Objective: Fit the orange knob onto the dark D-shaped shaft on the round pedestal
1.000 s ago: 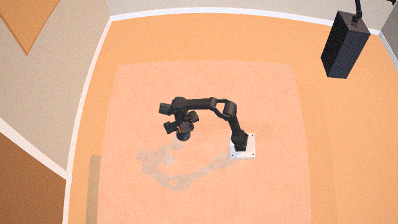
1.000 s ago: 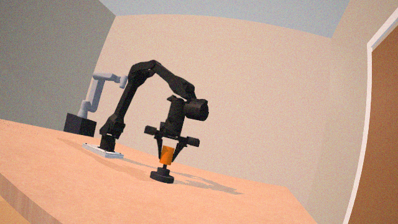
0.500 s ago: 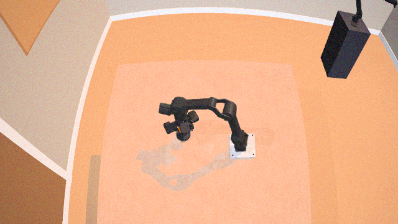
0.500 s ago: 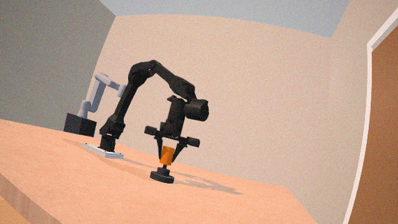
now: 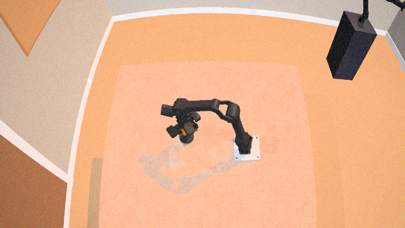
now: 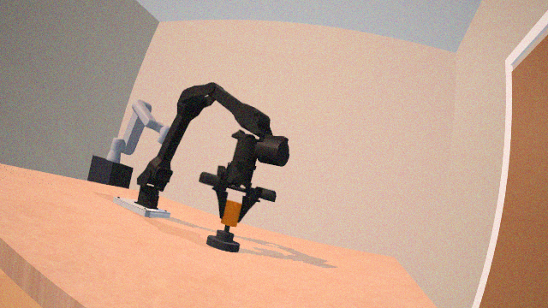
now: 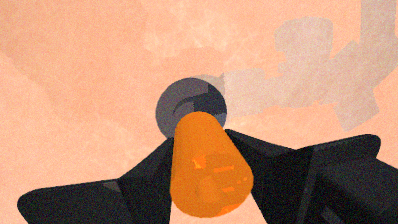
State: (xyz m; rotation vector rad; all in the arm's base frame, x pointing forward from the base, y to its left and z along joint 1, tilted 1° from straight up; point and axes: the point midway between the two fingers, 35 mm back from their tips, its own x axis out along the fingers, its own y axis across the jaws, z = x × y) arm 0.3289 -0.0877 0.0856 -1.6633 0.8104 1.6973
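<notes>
My gripper tip is now 2 cm below the orange knob. Round my gripper tip: round dark pedestal 4 cm below.
</notes>
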